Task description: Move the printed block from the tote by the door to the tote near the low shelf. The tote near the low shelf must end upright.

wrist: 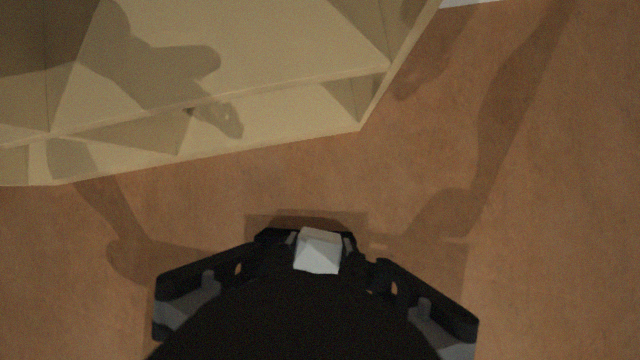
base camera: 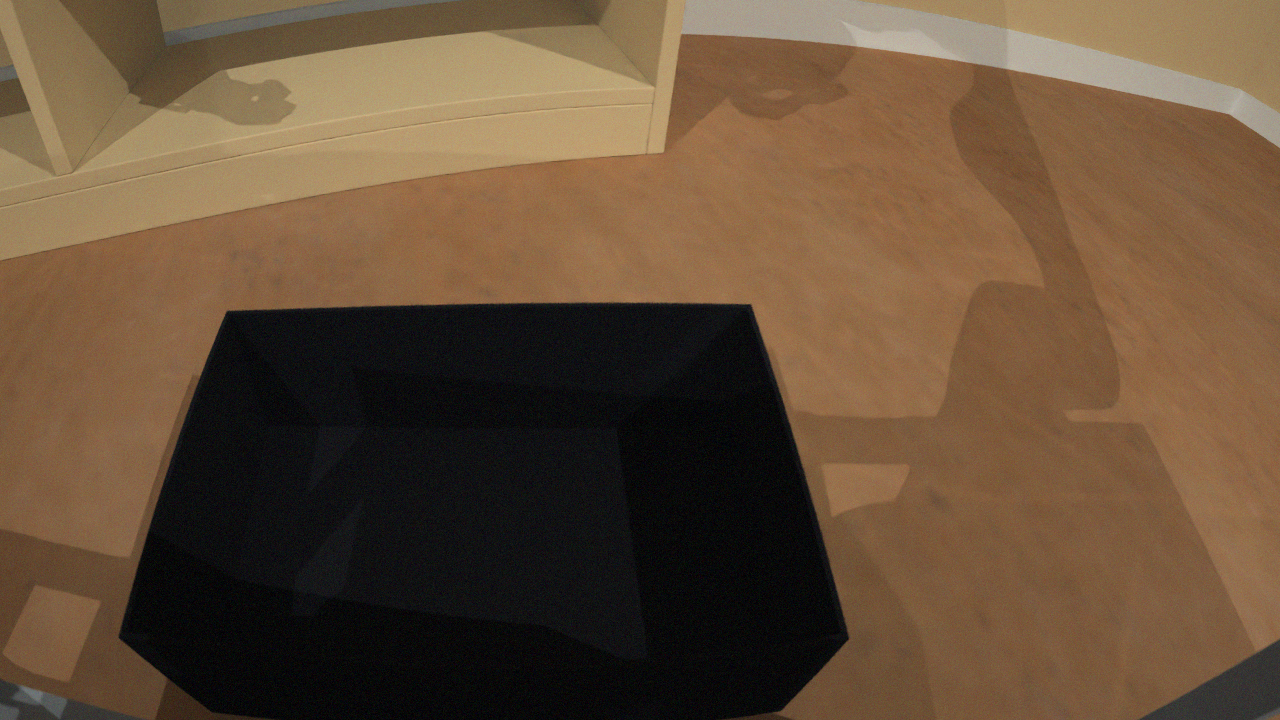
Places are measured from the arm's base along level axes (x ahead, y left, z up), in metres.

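Pixels of known places: gripper, fingertip midpoint: (wrist: 318, 244).
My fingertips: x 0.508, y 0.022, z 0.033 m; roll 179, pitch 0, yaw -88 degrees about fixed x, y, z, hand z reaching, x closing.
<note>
Behind a point stands the place of what it marks.
The printed block (wrist: 318, 257) {x 0.505, y 0.021, z 0.054 m} is a small light grey piece in the wrist view, at the lower middle. My gripper (wrist: 318, 244) {x 0.508, y 0.022, z 0.033 m} is shut on it, with a finger on each side, and holds it high above the floor. A black open-topped tote (base camera: 487, 349) {x 0.395, y 0.053, z -0.326 m} stands upright on the floor in front of the low shelf (base camera: 402, 143) {x 0.686, y 0.183, z -0.354 m} (wrist: 270, 122) {x 0.728, y 0.220, z -0.317 m}, in the base camera view. Its inside shows dark, with faint lighter patches and no block seen in it. In the wrist view the gripper hides most or all of this tote. The tote by the door does not show.
The shelf's right end panel (base camera: 666, 80) {x 0.761, y -0.058, z -0.309 m} stands beyond the tote, at the upper middle of the base camera view. A white baseboard (base camera: 805, 25) {x 1.262, y -0.325, z -0.365 m} runs along the wall behind. Brown floor (base camera: 850, 223) {x 0.672, y -0.244, z -0.396 m} lies between, crossed by shadows of the arm and base.
</note>
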